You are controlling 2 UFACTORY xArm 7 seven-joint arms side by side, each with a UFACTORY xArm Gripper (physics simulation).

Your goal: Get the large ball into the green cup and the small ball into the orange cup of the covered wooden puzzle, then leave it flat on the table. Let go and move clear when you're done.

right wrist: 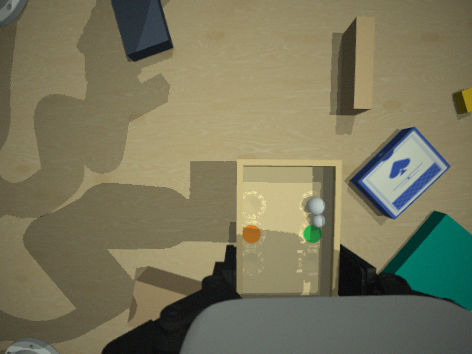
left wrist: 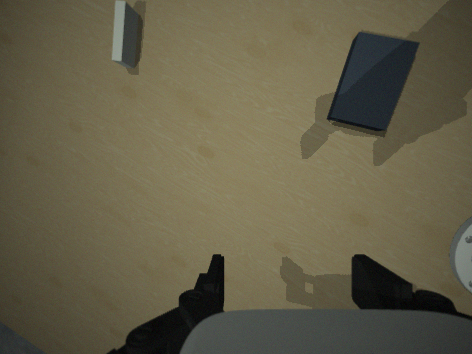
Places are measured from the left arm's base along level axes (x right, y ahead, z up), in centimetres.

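Where they show: left gripper, fingertip midpoint: [left wrist: 287, 276]; right gripper, fingertip midpoint: [right wrist: 282, 264].
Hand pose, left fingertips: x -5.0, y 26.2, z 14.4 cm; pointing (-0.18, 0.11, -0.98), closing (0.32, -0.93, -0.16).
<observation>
Each offset is from my left fingertips to the centre of the thing. "spot": to the spot under its first point.
The wooden puzzle {dx +45.1, dy +7.7, dz -0.8 cm} [right wrist: 339, 200] is a shallow tray with a clear cover, held between the fingers of my right gripper [right wrist: 282, 264], which is shut on its sides. The orange cup {spot: dx +44.2, dy +5.5, dz +0.1 cm} [right wrist: 251, 234] is at its left and the green cup {spot: dx +45.1, dy +9.5, dz +0.0 cm} [right wrist: 312, 234] at its right; neither holds a ball. The large ball {dx +43.6, dy +10.4, dz -1.3 cm} [right wrist: 315, 206] lies near the right wall, above the green cup in the view. The small ball {dx +44.7, dy +10.4, dz -1.3 cm} [right wrist: 318, 221] lies between the large ball and the green cup, close against the large ball. My left gripper [left wrist: 287, 276] is open and empty, away from the puzzle.
A dark blue box {dx +17.7, dy -3.9, dz -13.5 cm} [left wrist: 374, 82] [right wrist: 143, 27] lies on the table. A white block {dx +15.0, dy +26.5, dz -13.2 cm} [left wrist: 125, 34] shows in the left wrist view. The right wrist view shows a tan block {dx +31.0, dy +21.9, dz -12.7 cm} [right wrist: 364, 62], a blue card box {dx +45.1, dy +25.6, dz -13.4 cm} [right wrist: 402, 172], a teal box {dx +62.9, dy +27.6, dz -13.5 cm} [right wrist: 437, 262], a yellow block {dx +37.5, dy +36.5, dz -13.9 cm} [right wrist: 465, 100] and a brown block {dx +57.8, dy -8.6, dz -12.6 cm} [right wrist: 160, 295].
</observation>
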